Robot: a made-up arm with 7 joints. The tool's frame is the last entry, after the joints.
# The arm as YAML. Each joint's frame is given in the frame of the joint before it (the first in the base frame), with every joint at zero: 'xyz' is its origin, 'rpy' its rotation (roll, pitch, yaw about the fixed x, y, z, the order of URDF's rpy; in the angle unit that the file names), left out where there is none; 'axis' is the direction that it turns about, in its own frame. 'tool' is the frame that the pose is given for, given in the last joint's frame.
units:
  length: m
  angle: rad
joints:
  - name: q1
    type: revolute
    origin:
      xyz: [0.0, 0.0, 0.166]
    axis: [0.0, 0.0, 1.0]
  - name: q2
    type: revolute
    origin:
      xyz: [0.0, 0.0, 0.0]
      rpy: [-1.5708, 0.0, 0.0]
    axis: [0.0, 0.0, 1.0]
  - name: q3
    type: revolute
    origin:
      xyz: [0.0, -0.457, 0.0]
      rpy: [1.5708, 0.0, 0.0]
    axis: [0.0, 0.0, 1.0]
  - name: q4
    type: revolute
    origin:
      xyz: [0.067, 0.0, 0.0]
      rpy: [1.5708, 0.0, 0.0]
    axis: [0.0, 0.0, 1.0]
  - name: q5
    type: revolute
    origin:
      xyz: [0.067, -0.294, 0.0]
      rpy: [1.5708, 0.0, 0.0]
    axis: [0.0, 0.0, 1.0]
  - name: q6
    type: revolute
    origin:
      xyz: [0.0, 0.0, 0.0]
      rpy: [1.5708, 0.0, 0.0]
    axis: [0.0, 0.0, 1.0]
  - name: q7
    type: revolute
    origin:
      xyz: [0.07, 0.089, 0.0]
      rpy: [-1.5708, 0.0, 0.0]
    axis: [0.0, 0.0, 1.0]
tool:
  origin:
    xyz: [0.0, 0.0, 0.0]
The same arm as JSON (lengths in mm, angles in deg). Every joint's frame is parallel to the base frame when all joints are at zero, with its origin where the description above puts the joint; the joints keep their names.
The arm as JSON. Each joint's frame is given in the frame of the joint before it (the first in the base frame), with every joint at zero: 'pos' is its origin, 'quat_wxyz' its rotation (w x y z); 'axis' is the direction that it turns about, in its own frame. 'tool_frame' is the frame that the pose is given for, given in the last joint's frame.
{
  "length_unit": "mm",
  "angle_unit": "deg",
  "joints": [
    {
      "joint": "q1",
      "pos": [
        0.0,
        0.0,
        166.0
      ],
      "quat_wxyz": [
        1.0,
        0.0,
        0.0,
        0.0
      ],
      "axis": "+z"
    },
    {
      "joint": "q2",
      "pos": [
        0.0,
        0.0,
        0.0
      ],
      "quat_wxyz": [
        1.0,
        0.0,
        0.0,
        0.0
      ],
      "axis": "+y"
    },
    {
      "joint": "q3",
      "pos": [
        0.0,
        0.0,
        457.0
      ],
      "quat_wxyz": [
        1.0,
        0.0,
        0.0,
        0.0
      ],
      "axis": "+z"
    },
    {
      "joint": "q4",
      "pos": [
        67.0,
        0.0,
        0.0
      ],
      "quat_wxyz": [
        1.0,
        0.0,
        0.0,
        0.0
      ],
      "axis": "-y"
    },
    {
      "joint": "q5",
      "pos": [
        67.0,
        0.0,
        -294.0
      ],
      "quat_wxyz": [
        1.0,
        0.0,
        0.0,
        0.0
      ],
      "axis": "-z"
    },
    {
      "joint": "q6",
      "pos": [
        0.0,
        0.0,
        0.0
      ],
      "quat_wxyz": [
        1.0,
        0.0,
        0.0,
        0.0
      ],
      "axis": "+y"
    },
    {
      "joint": "q7",
      "pos": [
        70.0,
        0.0,
        -89.0
      ],
      "quat_wxyz": [
        1.0,
        0.0,
        0.0,
        0.0
      ],
      "axis": "-z"
    }
  ],
  "tool_frame": {
    "pos": [
      0.0,
      0.0,
      0.0
    ],
    "quat_wxyz": [
      0.000004,
      -0.999995,
      0.0,
      0.0
    ]
  }
}

